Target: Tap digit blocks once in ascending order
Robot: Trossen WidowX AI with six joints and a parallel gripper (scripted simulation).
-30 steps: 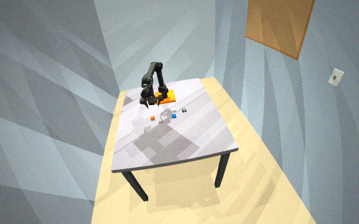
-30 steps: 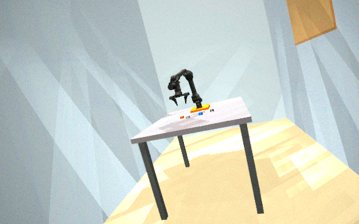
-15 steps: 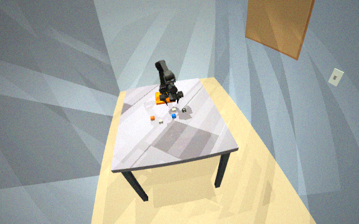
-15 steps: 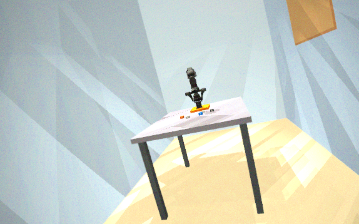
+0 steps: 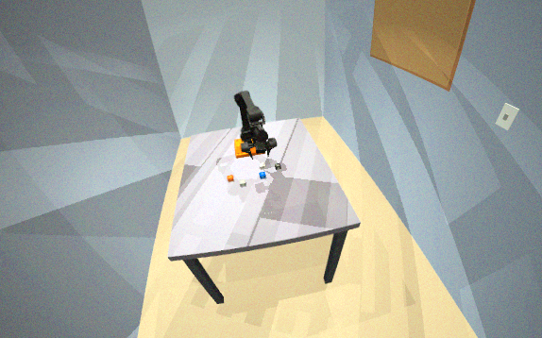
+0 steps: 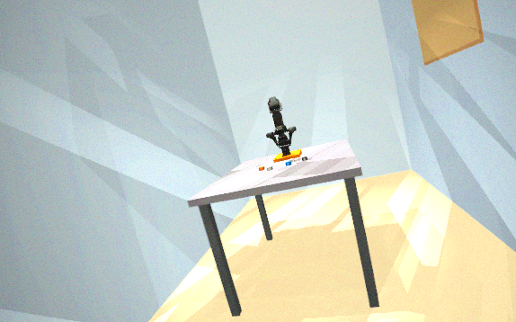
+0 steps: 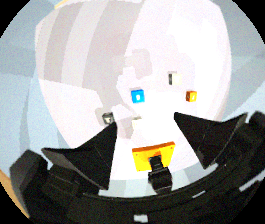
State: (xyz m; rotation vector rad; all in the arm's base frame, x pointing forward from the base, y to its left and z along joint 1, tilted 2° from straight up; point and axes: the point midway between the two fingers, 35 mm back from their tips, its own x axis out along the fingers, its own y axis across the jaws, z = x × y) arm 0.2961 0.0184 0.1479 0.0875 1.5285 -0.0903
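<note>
My gripper tip is 12 cm above the white block, 8 cm past it and 2 cm to the right of it. Round my gripper tip: blue block 12 cm below, 1 cm ahead; dark-rimmed block 12 cm below, 10 cm to the left, 4 cm behind; orange block 18 cm to the right, 12 cm below, 3 cm behind.
</note>
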